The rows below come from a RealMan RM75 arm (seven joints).
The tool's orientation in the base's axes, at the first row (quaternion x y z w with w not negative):
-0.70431 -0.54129 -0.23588 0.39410
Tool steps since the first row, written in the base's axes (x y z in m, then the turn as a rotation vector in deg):
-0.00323 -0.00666 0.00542 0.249 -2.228 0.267
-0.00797 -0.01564 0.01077 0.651 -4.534 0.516
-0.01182 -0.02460 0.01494 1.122 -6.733 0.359
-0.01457 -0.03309 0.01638 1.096 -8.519 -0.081
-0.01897 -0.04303 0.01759 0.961 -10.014 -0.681
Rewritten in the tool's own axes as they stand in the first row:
-0.00070 -0.00400 -0.00823 -1.007 0.386 -1.984
-0.00326 -0.00917 -0.01815 -2.025 0.931 -4.035
-0.00642 -0.01315 -0.02746 -3.270 1.653 -5.770
-0.01106 -0.01531 -0.03491 -4.641 1.944 -6.961
-0.01720 -0.01882 -0.04325 -5.999 2.151 -7.813

